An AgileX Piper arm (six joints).
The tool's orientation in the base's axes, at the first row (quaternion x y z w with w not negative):
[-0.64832 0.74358 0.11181 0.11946]
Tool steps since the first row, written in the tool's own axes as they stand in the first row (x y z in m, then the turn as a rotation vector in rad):
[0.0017 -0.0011 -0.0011 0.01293 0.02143 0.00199]
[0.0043 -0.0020 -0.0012 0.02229 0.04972 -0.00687]
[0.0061 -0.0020 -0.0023 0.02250 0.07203 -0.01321]
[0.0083 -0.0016 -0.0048 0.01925 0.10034 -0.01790]
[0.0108 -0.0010 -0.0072 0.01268 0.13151 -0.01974]
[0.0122 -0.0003 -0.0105 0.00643 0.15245 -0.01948]
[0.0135 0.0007 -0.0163 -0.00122 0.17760 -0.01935]
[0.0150 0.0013 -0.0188 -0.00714 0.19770 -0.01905]
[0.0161 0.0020 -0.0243 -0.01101 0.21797 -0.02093]
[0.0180 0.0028 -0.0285 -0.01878 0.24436 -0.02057]
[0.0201 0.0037 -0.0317 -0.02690 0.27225 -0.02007]
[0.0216 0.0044 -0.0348 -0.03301 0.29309 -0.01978]
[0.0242 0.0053 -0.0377 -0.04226 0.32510 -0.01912]
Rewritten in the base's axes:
[0.0008 -0.0021 0.0005 -0.02286 -0.00860 -0.00581]
[0.0014 -0.0047 -0.0003 -0.05241 -0.01642 -0.00012]
[0.0011 -0.0067 0.0002 -0.07475 -0.01566 0.00606]
[0.0003 -0.0095 0.0018 -0.10253 -0.01031 0.01187]
[-0.0007 -0.0126 0.0033 -0.13261 -0.00056 0.01609]
[-0.0016 -0.0148 0.0060 -0.15254 0.00820 0.01810]
[-0.0030 -0.0178 0.0111 -0.17645 0.01879 0.02073]
[-0.0039 -0.0199 0.0130 -0.19558 0.02714 0.02258]
[-0.0049 -0.0226 0.0178 -0.21522 0.03289 0.02584]
[-0.0061 -0.0257 0.0212 -0.24034 0.04383 0.02831]
[-0.0073 -0.0285 0.0236 -0.26690 0.05535 0.03077]
[-0.0083 -0.0308 0.0260 -0.28674 0.06397 0.03271]
[-0.0096 -0.0341 0.0279 -0.31723 0.07716 0.03543]

